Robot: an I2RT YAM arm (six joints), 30 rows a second.
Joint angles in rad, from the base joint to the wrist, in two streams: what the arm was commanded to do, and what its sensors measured. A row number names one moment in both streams.
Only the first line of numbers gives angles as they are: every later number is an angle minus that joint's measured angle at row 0.
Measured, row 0:
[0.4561 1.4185 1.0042 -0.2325 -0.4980 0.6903]
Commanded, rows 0 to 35:
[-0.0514 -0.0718 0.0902 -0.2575 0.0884 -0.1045]
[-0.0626 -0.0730 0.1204 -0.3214 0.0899 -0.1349]
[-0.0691 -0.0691 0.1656 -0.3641 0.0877 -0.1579]
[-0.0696 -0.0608 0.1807 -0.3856 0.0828 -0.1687]
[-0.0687 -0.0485 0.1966 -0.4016 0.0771 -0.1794]
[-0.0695 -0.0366 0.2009 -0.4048 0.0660 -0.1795]
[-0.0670 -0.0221 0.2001 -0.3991 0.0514 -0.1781]
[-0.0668 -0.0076 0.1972 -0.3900 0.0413 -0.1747]
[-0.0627 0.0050 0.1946 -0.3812 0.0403 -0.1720]
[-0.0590 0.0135 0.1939 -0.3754 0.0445 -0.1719]
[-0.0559 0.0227 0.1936 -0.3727 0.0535 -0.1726]
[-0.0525 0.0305 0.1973 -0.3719 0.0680 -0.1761]
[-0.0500 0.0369 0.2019 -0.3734 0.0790 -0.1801]
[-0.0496 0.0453 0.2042 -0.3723 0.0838 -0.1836]
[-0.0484 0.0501 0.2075 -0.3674 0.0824 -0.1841]
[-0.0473 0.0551 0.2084 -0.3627 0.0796 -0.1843]
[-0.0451 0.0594 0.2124 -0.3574 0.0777 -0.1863]
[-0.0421 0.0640 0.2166 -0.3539 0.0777 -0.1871]
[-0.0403 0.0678 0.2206 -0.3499 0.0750 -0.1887]
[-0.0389 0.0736 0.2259 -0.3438 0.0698 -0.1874]
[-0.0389 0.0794 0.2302 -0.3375 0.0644 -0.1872]
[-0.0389 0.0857 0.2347 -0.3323 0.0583 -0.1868]
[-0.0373 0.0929 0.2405 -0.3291 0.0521 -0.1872]
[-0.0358 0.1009 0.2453 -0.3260 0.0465 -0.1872]
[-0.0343 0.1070 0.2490 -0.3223 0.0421 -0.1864]
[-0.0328 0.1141 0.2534 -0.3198 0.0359 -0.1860]
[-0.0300 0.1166 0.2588 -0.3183 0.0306 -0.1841]
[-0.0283 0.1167 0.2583 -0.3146 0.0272 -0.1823]
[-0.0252 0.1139 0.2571 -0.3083 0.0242 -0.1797]
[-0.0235 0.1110 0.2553 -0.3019 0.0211 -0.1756]
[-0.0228 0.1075 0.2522 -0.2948 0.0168 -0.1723]
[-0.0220 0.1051 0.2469 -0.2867 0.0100 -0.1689]
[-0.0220 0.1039 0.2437 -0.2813 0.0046 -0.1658]
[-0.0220 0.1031 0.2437 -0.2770 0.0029 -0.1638]
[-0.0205 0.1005 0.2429 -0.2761 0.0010 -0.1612]
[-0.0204 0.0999 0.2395 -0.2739 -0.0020 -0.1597]
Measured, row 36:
[-0.0229 0.1091 0.2434 -0.3060 0.0179 -0.1744]
